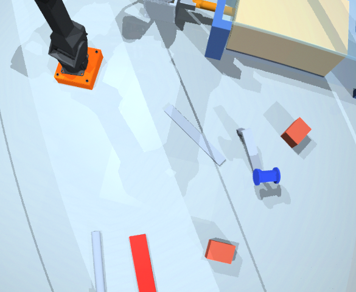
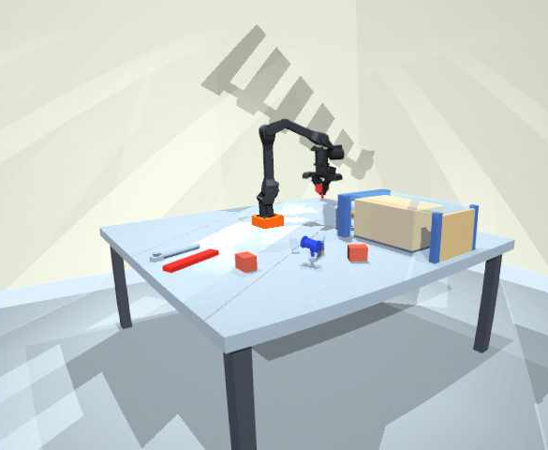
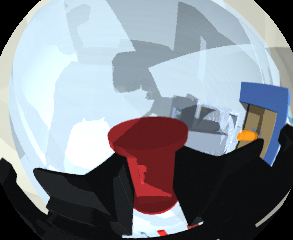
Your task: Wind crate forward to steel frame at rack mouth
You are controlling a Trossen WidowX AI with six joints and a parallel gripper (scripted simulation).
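My gripper tip is 4 cm short of the grey crank handle and 1 cm above it. The rest, counted from my gripper tip: red knob 2 cm above; then round winch 8 cm ahead, 2 cm to the right, 8 cm below; then blue steel frame 26 cm ahead, 2 cm to the right, 1 cm below.
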